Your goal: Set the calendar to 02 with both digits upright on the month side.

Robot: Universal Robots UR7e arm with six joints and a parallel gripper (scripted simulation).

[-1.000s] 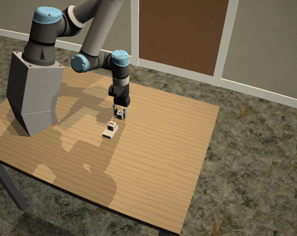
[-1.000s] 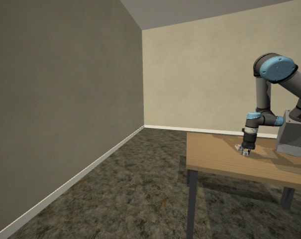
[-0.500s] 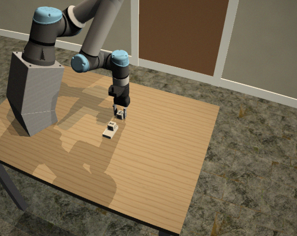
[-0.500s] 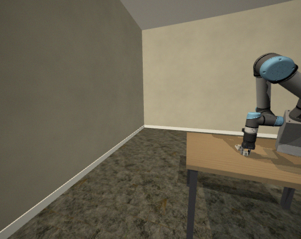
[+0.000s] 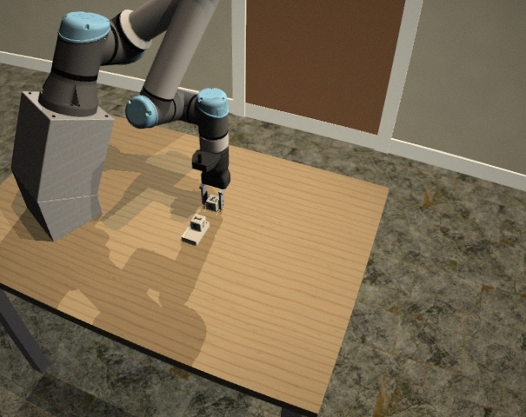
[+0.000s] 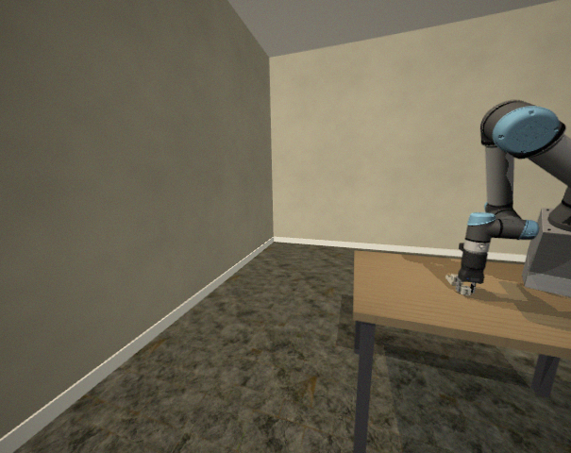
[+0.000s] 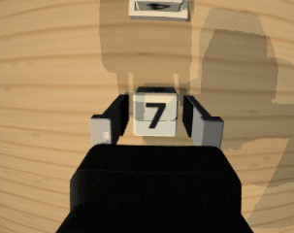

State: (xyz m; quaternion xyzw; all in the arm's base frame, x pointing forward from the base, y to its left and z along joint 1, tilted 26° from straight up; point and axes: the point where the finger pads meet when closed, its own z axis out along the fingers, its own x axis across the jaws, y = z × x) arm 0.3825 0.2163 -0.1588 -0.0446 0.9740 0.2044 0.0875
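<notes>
Now: the digit cube 1 cm below my hand. Round my hand: calendar tray 11 cm to the right, 2 cm below, 1 cm ahead.
</notes>
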